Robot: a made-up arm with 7 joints. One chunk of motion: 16 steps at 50 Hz.
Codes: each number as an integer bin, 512 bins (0 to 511) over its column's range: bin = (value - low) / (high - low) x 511, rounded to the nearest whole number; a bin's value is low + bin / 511 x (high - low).
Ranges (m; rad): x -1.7..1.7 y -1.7..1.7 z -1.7..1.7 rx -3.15..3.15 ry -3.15..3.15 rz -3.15..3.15
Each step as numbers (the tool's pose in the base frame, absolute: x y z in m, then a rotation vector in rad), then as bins.
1 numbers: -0.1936 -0.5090 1.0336 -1.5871 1.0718 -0.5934
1 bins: 226 179 411 127 342 207
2 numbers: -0.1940 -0.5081 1.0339 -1.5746 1.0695 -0.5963
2 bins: 226 179 411 128 342 207
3 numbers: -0.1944 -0.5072 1.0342 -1.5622 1.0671 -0.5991
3 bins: 226 179 411 129 342 207
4 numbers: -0.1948 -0.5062 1.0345 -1.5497 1.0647 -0.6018
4 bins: 226 179 411 130 342 207
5 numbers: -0.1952 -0.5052 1.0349 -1.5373 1.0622 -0.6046
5 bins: 226 180 411 131 342 206
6 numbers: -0.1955 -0.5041 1.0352 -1.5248 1.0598 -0.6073
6 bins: 226 180 411 132 341 206
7 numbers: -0.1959 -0.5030 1.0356 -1.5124 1.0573 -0.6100
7 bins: 226 180 411 133 341 206
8 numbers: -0.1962 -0.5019 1.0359 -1.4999 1.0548 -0.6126
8 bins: 226 180 411 134 341 206
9 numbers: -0.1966 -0.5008 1.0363 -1.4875 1.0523 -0.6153
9 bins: 226 180 411 135 341 206
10 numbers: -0.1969 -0.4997 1.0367 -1.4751 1.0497 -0.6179
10 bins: 226 180 411 136 341 205
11 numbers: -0.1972 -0.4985 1.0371 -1.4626 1.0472 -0.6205
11 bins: 226 181 411 137 340 205
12 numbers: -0.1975 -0.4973 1.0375 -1.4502 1.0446 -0.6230
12 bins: 226 181 411 138 340 205
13 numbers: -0.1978 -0.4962 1.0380 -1.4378 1.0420 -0.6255
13 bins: 226 181 412 139 340 205
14 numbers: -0.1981 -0.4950 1.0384 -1.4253 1.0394 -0.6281
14 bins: 226 181 412 140 340 205
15 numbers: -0.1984 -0.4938 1.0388 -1.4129 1.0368 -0.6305
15 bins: 226 181 412 141 340 204
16 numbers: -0.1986 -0.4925 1.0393 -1.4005 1.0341 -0.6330
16 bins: 226 181 412 142 339 204
